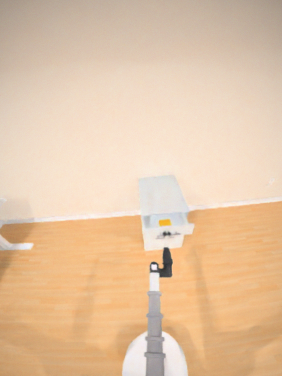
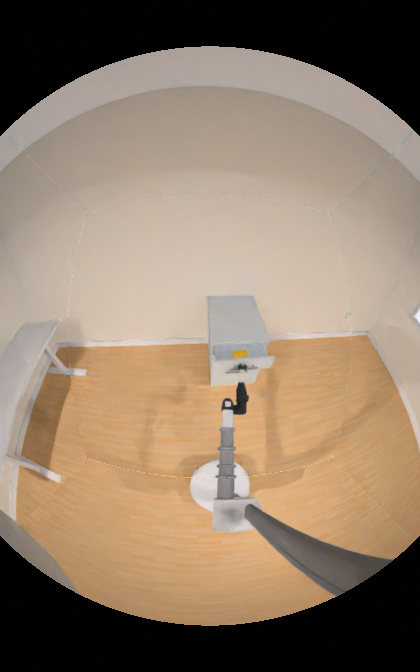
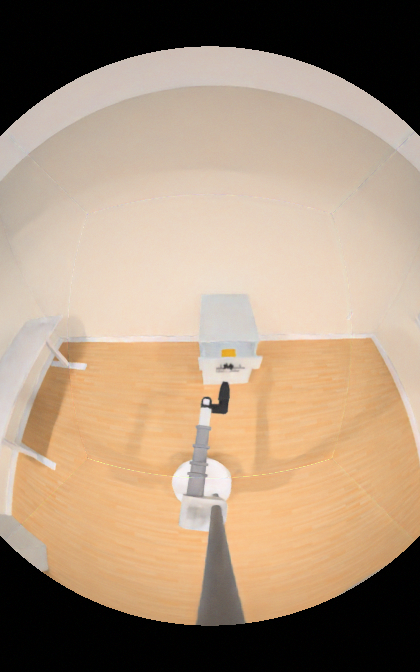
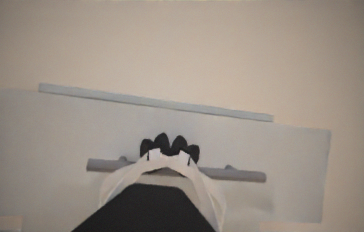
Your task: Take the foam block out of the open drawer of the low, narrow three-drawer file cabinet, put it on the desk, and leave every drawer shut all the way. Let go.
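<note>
The low white file cabinet stands against the back wall with its top drawer pulled out. The yellow-orange foam block lies inside that drawer. My gripper is shut on the grey bar handle of the drawer, near the bar's middle. The white desk is at the left. The lower drawer fronts are mostly hidden under the open drawer.
The desk's white feet reach out over the wood floor at the left. My arm stretches from the round white base toward the cabinet. Walls stand behind and at both sides.
</note>
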